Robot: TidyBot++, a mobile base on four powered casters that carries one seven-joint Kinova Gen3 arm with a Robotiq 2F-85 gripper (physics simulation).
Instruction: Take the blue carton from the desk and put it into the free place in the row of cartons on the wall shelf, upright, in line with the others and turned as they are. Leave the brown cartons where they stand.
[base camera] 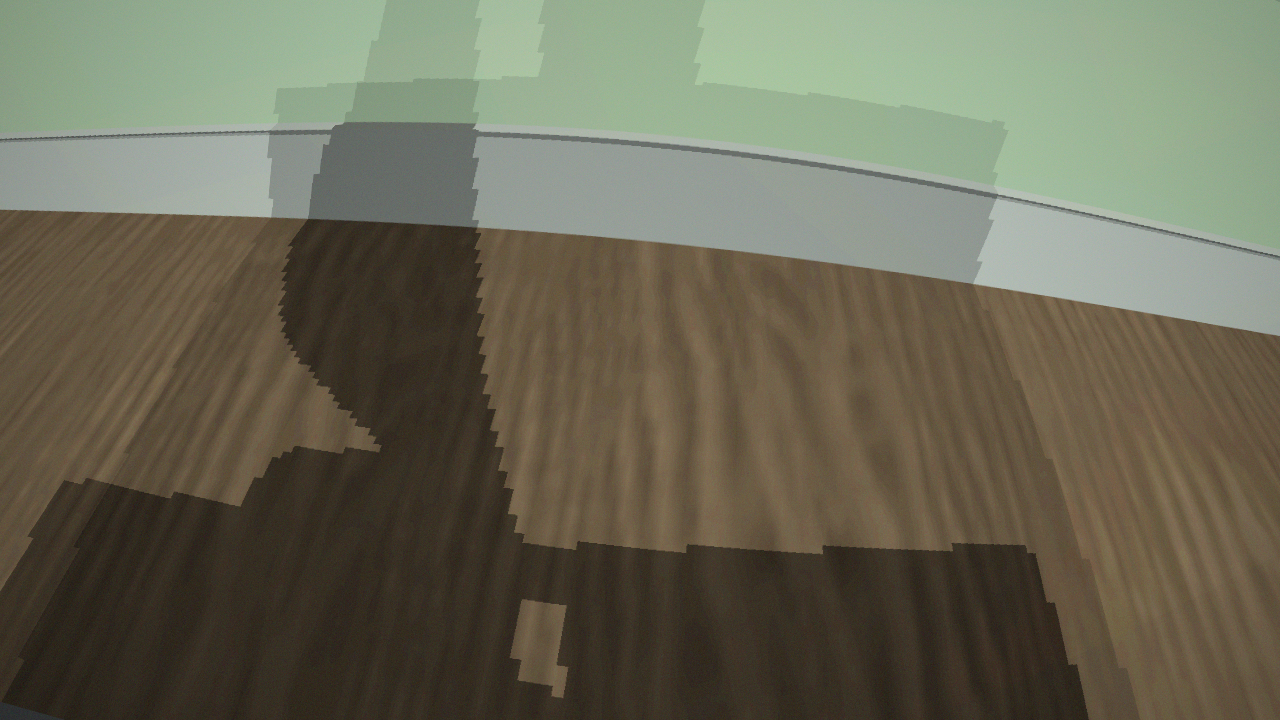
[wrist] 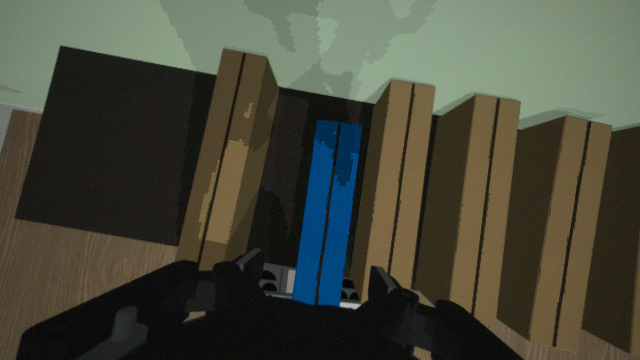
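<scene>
The blue carton (wrist: 328,210) is on the dark wall shelf (wrist: 110,145), between brown cartons, its long seam running roughly like theirs. Its back end lies nearer the shelf's front than theirs. The gap to the left brown carton (wrist: 225,175) is wider than the gap to the right brown carton (wrist: 402,185). Its front end is hidden behind my gripper (wrist: 316,270), which is open and empty. In the wrist view the fingertips appear on either side of the blue carton's near part; their height relative to its top is unclear. The cartons do not show in the base camera view.
More brown cartons (wrist: 490,200) (wrist: 572,225) stand to the right. The green wall (wrist: 500,45) (base camera: 1118,107) is behind the shelf. Part of the robot's base (wrist: 290,281) shows below the shelf's front edge. The base camera shows wooden floor (base camera: 716,402), a pale skirting board (base camera: 1118,259) and shadows.
</scene>
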